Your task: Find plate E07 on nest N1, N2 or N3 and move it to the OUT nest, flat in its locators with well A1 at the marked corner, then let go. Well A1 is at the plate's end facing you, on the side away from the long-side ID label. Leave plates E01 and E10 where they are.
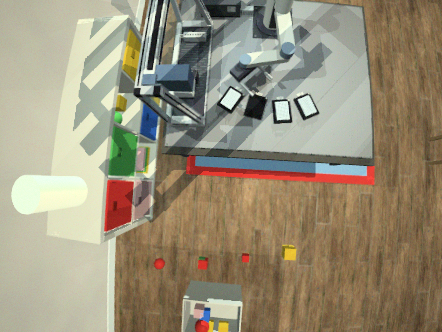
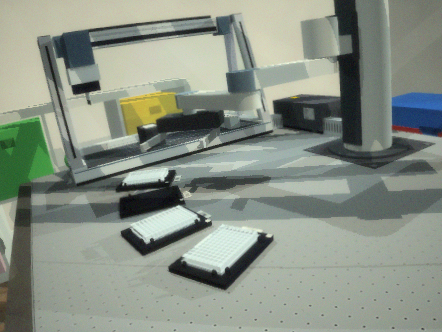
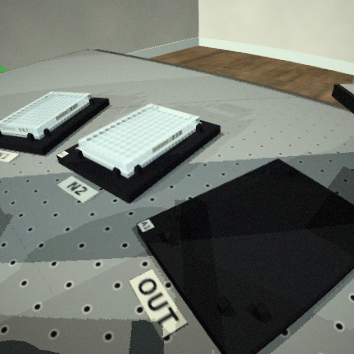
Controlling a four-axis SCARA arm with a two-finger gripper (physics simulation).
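Pixels of known places: gripper, fingertip midpoint: [image 1: 262, 87] [image 2: 170, 146] [image 3: 154, 73]; arm's base, link origin: [image 1: 272, 23] [image 2: 367, 150].
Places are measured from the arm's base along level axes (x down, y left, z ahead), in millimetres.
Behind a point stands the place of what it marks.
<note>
Plate E07 [image 1: 306, 106] @(y 232, x -36, z 677 mm) [image 2: 220, 250] @(y 258, x -38, z 680 mm) [image 3: 42, 114] @(y 219, x -37, z 656 mm), white, lies flat on black nest N1 [image 2: 224, 283] @(y 327, x -25, z 713 mm) [image 3: 47, 146] @(y 153, x -20, z 632 mm); its label is too blurred to read now. Plate E10 [image 1: 282, 111] @(y 67, x -38, z 725 mm) [image 2: 165, 223] @(y 86, x -39, z 719 mm) [image 3: 140, 135] @(y 56, x -37, z 707 mm) lies on nest N2 [image 2: 145, 248] @(y 133, x -25, z 781 mm) [image 3: 131, 192] @(y -1, x -23, z 649 mm). Plate E01 [image 1: 230, 99] @(y -287, x -38, z 660 mm) [image 2: 147, 177] @(y -255, x -38, z 655 mm) lies on nest N3, beyond the OUT nest. The OUT nest [image 1: 255, 106] @(y -114, x -24, z 696 mm) [image 2: 152, 202] @(y -83, x -25, z 697 mm) [image 3: 280, 240] @(y -128, x -25, z 689 mm) holds no plate; its A1 marker [image 3: 145, 225] @(y -43, x -25, z 631 mm) shows near the OUT label. My gripper [image 1: 258, 82] @(y -88, x -152, z 619 mm) [image 2: 174, 144] @(y -88, x -152, z 619 mm) is open and empty, raised on the arm side of the OUT nest and N3.
A gantry frame [image 1: 204, 90] [image 2: 59, 110] @(y -510, x -264, z 839 mm) stands beside N3. The arm's column [image 2: 375, 75] @(y 66, x -246, z 35 mm) rises from the back of the table. A dark box [image 2: 307, 112] @(y -322, x -92, z -34 mm) stands near it. The table's front edge [image 1: 270, 155] @(y 3, x 0, z 1023 mm) runs beyond the nests.
</note>
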